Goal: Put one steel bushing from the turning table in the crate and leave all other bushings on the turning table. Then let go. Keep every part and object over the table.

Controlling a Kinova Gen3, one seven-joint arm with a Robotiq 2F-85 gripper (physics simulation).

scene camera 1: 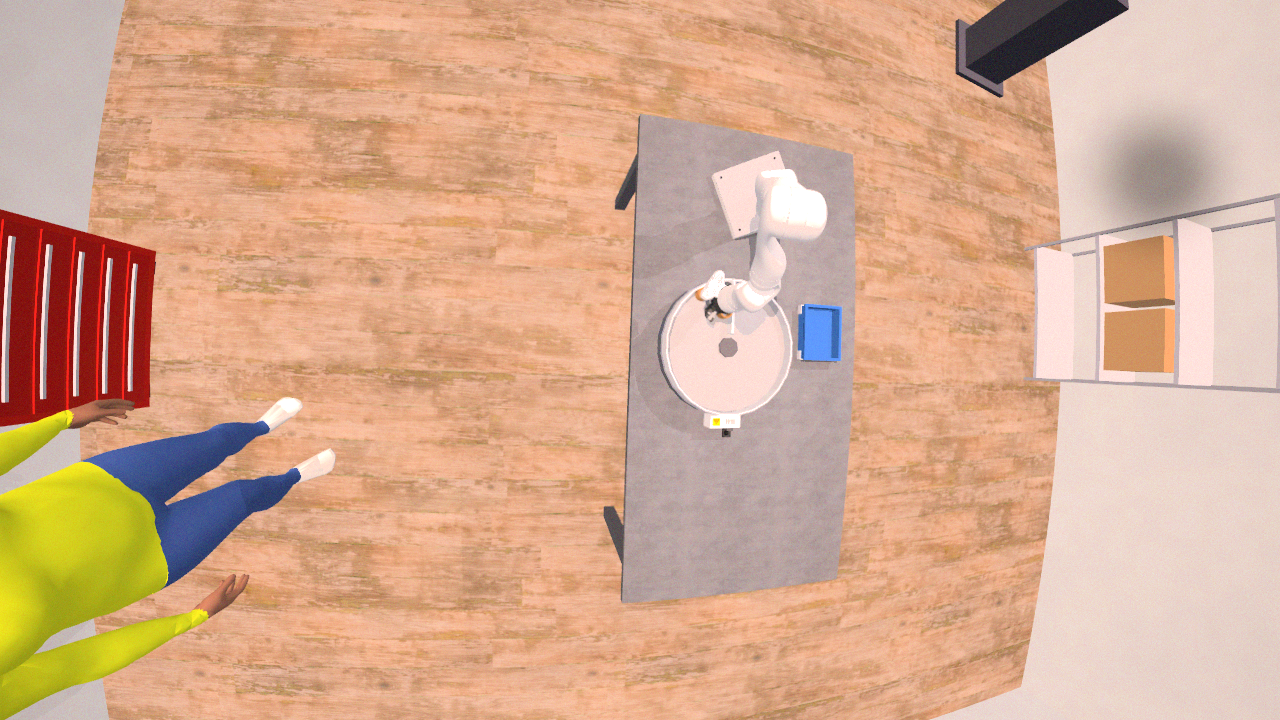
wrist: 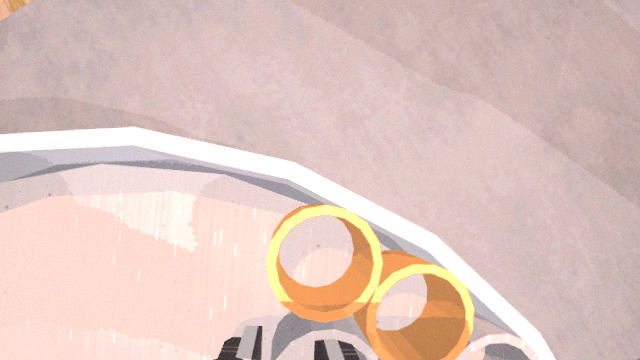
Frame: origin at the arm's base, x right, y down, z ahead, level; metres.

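Seen in the pictures: gripper, fingertip midpoint: (scene camera 1: 709,305) (wrist: 288,350).
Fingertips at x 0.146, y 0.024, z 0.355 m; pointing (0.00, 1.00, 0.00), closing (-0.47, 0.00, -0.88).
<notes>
Pixels of each thing's top centre, then the offset from my fingertips to it. Level surfaces: height alone.
- blue crate, middle of its top: (scene camera 1: 823,332) dx -0.427, dy +0.010, dz +0.005 m
- grey table, its level: dy +0.060 m
- small box, middle of its top: (scene camera 1: 725,421) dx -0.114, dy +0.002, dz +0.348 m
The round turning table (scene camera 1: 725,380) (wrist: 223,150) stands mid-table with a white rim. Two orange bushings (wrist: 324,263) (wrist: 420,308) stand side by side against the rim. Grey steel bushings show at the bottom edge of the wrist view, one (wrist: 308,336) at the fingertips and one (wrist: 496,346) further right. My gripper (scene camera 1: 716,309) (wrist: 283,353) hangs low over the turning table's rim by the bushings, its fingers drawn narrow with nothing held. The blue crate (scene camera 1: 803,333) sits right of the turning table and looks empty.
The grey table (scene camera 1: 733,519) carries the robot's base plate (scene camera 1: 737,192) and a small box (scene camera 1: 722,420) at the turning table's edge. A person in yellow (scene camera 1: 72,537), a red cabinet (scene camera 1: 72,317) and a white shelf unit (scene camera 1: 1055,313) stand off the table.
</notes>
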